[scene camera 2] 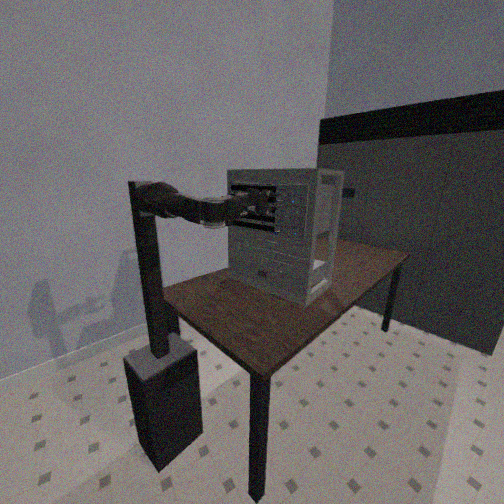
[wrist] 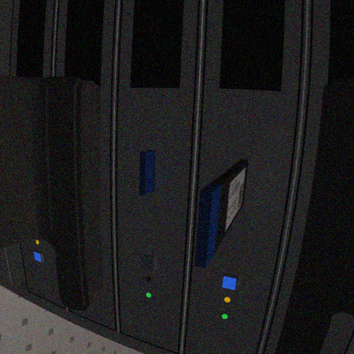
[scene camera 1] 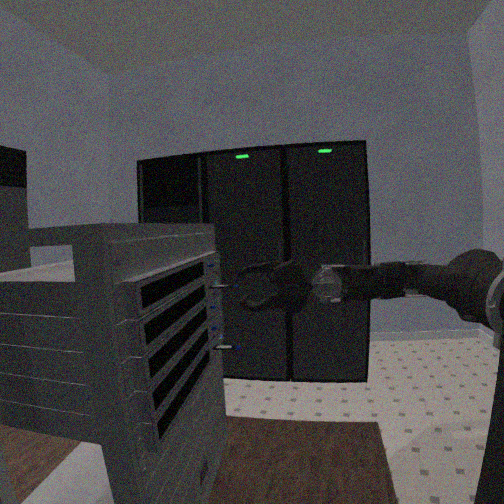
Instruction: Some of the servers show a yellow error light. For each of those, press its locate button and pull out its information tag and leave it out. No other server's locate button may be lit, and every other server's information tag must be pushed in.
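My gripper (scene camera 1: 246,289) (scene camera 2: 269,201) (wrist: 193,212) is partly open and empty, its tips just off the rack front. Between the fingers in the wrist view, one server has its information tag (wrist: 207,227) pulled out, white label showing; its locate button (wrist: 229,283) is lit blue, with yellow light (wrist: 227,300) and green light (wrist: 224,316). The server to its left has its tag (wrist: 147,172) pushed in, button (wrist: 149,262) dark, green light (wrist: 148,295). Farther left show another yellow light (wrist: 37,242) and lit button (wrist: 37,256). The lower tag (scene camera 1: 223,346) is also out. The left finger hides part of the servers.
The grey server rack (scene camera 1: 165,233) (scene camera 2: 270,175) stands on the brown table (scene camera 1: 300,450) (scene camera 2: 240,320). Tall dark cabinets (scene camera 1: 325,215) stand behind. The arm's pedestal (scene camera 2: 175,410) stands beside the table. Two pulled-out tags stick out from the rack front.
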